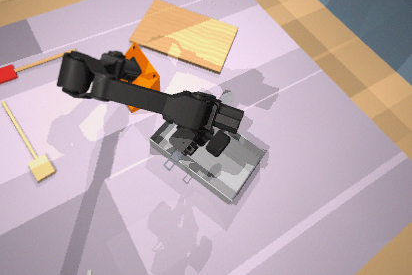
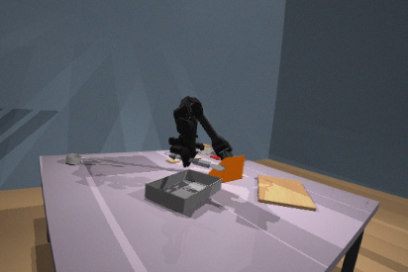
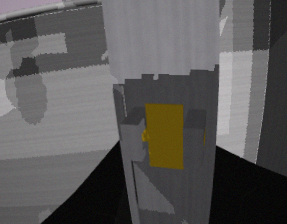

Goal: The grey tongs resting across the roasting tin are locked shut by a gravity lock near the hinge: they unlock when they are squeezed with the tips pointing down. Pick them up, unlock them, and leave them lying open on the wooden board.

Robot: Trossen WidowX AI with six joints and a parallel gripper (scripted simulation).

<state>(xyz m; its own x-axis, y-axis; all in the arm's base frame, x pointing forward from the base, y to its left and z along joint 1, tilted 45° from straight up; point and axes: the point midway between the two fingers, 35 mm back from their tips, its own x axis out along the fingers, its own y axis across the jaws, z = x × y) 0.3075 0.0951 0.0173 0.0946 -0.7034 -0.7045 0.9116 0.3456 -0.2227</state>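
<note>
My gripper tip is 40 mm below the yellow lock piece, 20 mm to the left of it and 10 mm short of it. The rest, counted from my gripper tip: roasting tin: 80 mm below, 40 mm to the left, 20 mm ahead; wooden board: 440 mm behind, 210 mm to the left, 90 mm below; red spatula: 530 mm behind, 350 mm to the right, 100 mm below.
</note>
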